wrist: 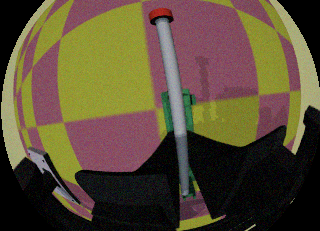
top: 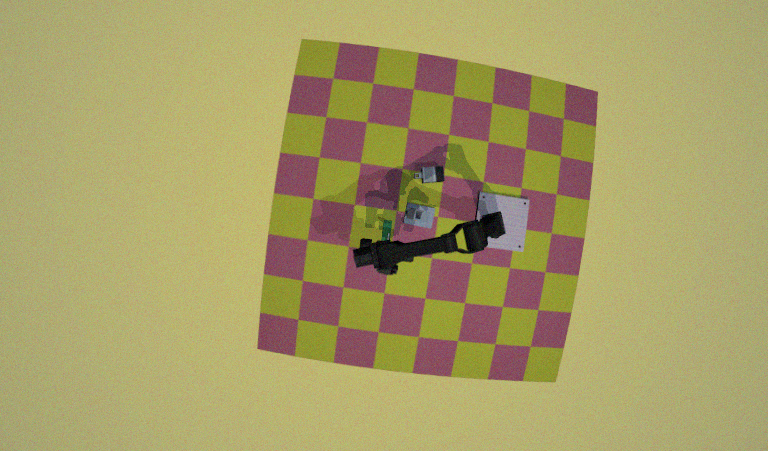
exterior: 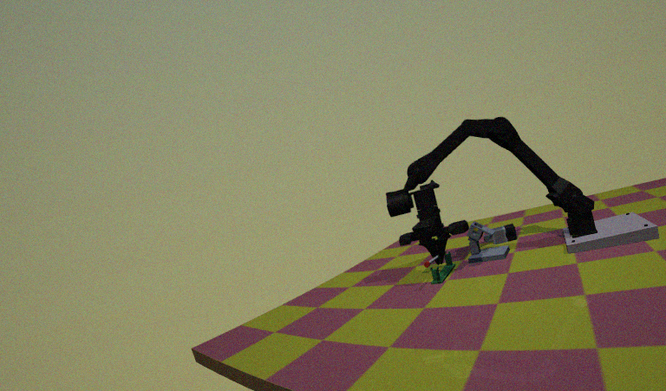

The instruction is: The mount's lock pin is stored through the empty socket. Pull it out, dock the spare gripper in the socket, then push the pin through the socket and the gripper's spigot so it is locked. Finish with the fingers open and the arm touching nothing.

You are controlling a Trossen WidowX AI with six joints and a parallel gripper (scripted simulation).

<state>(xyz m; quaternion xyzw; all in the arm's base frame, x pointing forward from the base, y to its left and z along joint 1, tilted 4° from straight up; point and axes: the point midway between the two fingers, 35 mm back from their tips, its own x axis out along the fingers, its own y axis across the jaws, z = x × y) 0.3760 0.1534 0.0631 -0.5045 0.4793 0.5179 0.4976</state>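
Now: the green cradle 1 cm ahead of my gripper tip, 3 cm to the right of it and 2 cm below it. From my gripper tip the other things lie so: spare gripper 11 cm behind, 30 cm to the right, 2 cm below; then mount 9 cm behind, 14 cm to the right, 1 cm above.
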